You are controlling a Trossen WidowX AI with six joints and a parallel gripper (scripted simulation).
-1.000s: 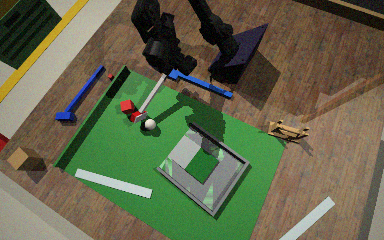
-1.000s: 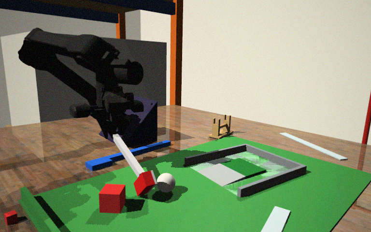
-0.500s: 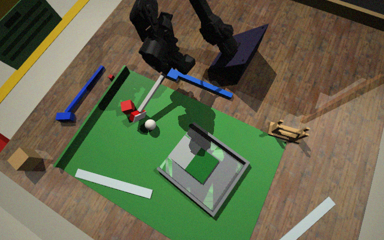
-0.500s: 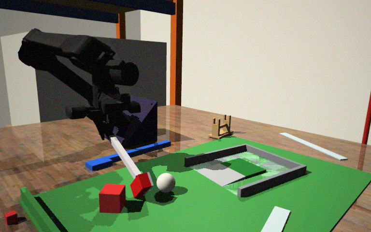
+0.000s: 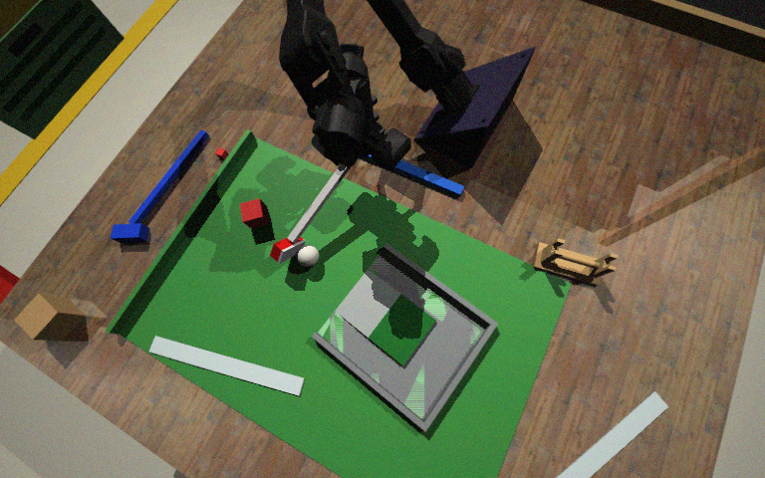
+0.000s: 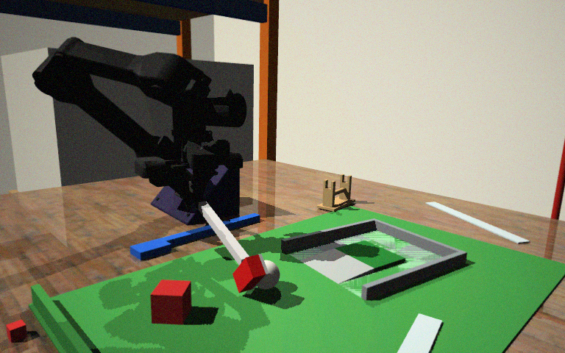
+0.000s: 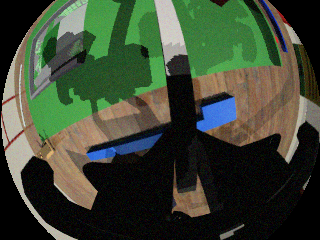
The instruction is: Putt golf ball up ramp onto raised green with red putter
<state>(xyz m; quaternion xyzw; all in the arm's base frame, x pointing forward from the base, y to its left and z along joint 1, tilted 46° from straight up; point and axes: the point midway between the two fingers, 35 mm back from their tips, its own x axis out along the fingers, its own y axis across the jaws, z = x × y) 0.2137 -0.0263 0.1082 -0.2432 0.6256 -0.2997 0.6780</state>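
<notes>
My gripper tip is now 12 cm short of the putter and 1 cm to the left of it. Also, from my gripper tip: small red cube: 30 cm to the right, 13 cm ahead, 7 cm below; then mat: 26 cm ahead, 11 cm to the left, 7 cm below; then white golf ball: 23 cm ahead, 5 cm below, 3 cm to the left.
</notes>
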